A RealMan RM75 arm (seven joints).
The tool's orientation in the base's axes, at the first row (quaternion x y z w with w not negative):
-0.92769 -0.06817 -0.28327 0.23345
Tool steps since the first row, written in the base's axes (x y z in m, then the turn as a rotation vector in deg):
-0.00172 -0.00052 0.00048 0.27 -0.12 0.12
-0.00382 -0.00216 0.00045 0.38 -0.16 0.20
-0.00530 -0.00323 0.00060 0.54 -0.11 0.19
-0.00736 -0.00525 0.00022 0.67 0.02 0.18
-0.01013 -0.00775 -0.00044 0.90 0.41 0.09
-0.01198 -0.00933 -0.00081 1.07 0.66 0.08
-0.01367 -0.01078 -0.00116 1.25 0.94 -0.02
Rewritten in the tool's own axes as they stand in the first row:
-0.00116 -0.00018 -0.00145 0.29 0.13 -0.01
-0.00291 0.00074 -0.00323 0.43 0.16 -0.03
-0.00405 0.00124 -0.00458 0.55 0.16 0.08
-0.00596 0.00264 -0.00627 0.66 0.08 0.21
-0.00861 0.00439 -0.00834 0.79 -0.16 0.57
-0.01034 0.00545 -0.00972 0.93 -0.34 0.78
-0.01193 0.00643 -0.01099 1.02 -0.50 1.08

